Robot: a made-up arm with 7 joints.
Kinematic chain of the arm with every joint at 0, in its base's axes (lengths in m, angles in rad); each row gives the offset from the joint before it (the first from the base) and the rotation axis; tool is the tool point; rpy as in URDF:
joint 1: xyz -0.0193 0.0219 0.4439 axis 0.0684 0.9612 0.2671
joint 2: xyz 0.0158 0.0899 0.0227 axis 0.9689 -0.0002 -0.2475
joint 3: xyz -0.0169 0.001 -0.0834 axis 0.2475 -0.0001 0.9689
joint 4: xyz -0.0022 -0.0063 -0.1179 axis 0.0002 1 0
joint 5: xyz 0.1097 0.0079 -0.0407 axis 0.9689 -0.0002 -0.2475
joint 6: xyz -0.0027 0.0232 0.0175 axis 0.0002 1 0
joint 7: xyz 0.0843 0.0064 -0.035 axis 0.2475 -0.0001 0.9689
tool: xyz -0.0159 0.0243 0.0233 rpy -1.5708 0 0
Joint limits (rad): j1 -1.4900..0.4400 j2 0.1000..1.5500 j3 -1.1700..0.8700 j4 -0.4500..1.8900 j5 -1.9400..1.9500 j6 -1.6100..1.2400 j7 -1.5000..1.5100
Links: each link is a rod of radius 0.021 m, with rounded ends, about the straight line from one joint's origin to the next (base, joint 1, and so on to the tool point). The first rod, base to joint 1, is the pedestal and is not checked.
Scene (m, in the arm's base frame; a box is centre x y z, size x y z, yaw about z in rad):
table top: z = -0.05
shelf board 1: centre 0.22 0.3 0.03 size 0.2 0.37 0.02 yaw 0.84
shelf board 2: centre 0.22 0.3 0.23 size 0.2 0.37 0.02 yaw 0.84
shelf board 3: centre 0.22 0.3 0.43 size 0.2 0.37 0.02 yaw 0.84
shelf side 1: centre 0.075 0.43 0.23 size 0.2 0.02 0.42 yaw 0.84
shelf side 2: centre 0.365 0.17 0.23 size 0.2 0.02 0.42 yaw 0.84
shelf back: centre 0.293 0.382 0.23 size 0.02 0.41 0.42 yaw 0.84
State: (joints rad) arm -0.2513 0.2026 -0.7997 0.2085 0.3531 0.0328 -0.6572
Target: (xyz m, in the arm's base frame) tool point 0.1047 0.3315 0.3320
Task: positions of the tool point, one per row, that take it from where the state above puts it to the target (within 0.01 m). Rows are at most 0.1 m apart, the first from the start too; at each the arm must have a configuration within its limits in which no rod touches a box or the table.
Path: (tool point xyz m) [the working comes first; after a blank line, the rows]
Joints at the target: 0.2868 0.5615 0.4400 -0.1001 0.2570 0.0274 -0.5261
Straight joint move there: touches shelf board 2.

1: 0.1835 0.0635 0.2507
2: 0.1611 0.1180 0.2668
3: 0.1201 0.1684 0.2843
4: 0.0656 0.2046 0.3059
5: 0.0063 0.2217 0.3320
6: 0.0315 0.2420 0.3323
7: 0.0550 0.2628 0.3313
8: 0.0758 0.2847 0.3301
9: 0.0926 0.3077 0.3299
10: 0.1047 0.3315 0.3320

